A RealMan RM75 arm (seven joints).
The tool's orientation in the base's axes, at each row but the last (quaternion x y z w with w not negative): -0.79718, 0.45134, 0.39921, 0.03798; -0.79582, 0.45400, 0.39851, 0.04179; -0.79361, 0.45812, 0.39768, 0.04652; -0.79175, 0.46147, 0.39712, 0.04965; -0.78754, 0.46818, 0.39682, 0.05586; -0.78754, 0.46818, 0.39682, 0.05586; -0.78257, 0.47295, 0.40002, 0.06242; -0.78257, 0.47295, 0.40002, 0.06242; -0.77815, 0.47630, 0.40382, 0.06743
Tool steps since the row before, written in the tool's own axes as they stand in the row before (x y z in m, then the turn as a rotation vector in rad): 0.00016, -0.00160, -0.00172, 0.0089, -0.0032, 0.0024; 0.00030, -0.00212, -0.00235, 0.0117, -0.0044, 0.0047; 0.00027, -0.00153, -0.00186, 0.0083, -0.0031, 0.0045; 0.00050, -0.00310, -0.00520, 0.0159, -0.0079, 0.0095; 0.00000, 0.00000, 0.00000, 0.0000, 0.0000, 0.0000; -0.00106, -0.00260, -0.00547, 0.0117, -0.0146, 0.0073; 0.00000, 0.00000, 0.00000, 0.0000, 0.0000, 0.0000; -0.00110, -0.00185, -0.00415, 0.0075, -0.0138, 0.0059; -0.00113, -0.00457, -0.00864, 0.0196, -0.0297, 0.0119
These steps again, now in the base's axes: 0.00228, 0.00011, 0.00058, 0.0034, -0.0032, -0.0086; 0.00308, 0.00003, 0.00077, 0.0037, -0.0035, -0.0124; 0.00234, -0.00012, 0.00064, 0.0019, -0.0020, -0.0096; 0.00555, -0.00090, 0.00230, 0.0047, -0.0023, -0.0195; 0.00000, 0.00000, 0.00000, 0.0000, 0.0000, 0.0000; 0.00490, -0.00034, 0.00369, 0.0101, 0.0034, -0.0170; 0.00000, 0.00000, 0.00000, 0.0000, 0.0000, 0.0000; 0.00356, -0.00021, 0.00302, 0.0093, 0.0052, -0.0130; 0.00826, -0.00100, 0.00525, 0.0212, 0.0083, -0.0298
